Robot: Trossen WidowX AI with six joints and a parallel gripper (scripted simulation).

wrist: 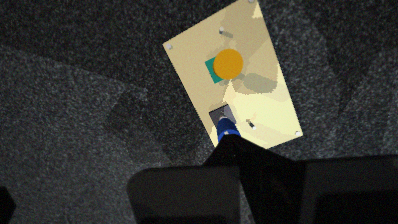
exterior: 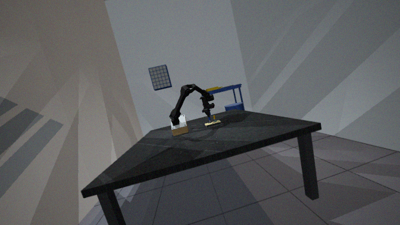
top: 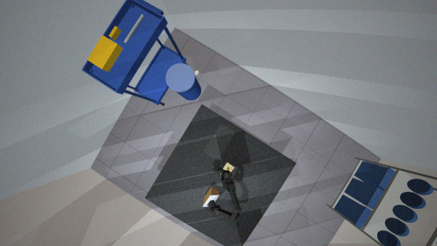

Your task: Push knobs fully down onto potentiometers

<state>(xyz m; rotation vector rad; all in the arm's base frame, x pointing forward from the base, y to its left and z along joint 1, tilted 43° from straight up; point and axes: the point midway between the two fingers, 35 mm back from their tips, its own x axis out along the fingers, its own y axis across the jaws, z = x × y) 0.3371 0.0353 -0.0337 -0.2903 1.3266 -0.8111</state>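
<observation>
The orange knob lies 5 cm ahead of my gripper tip, 2 cm to the right of it and 1 cm below it. From my gripper tip the other things lie so: blue knob (1 cm below).
</observation>
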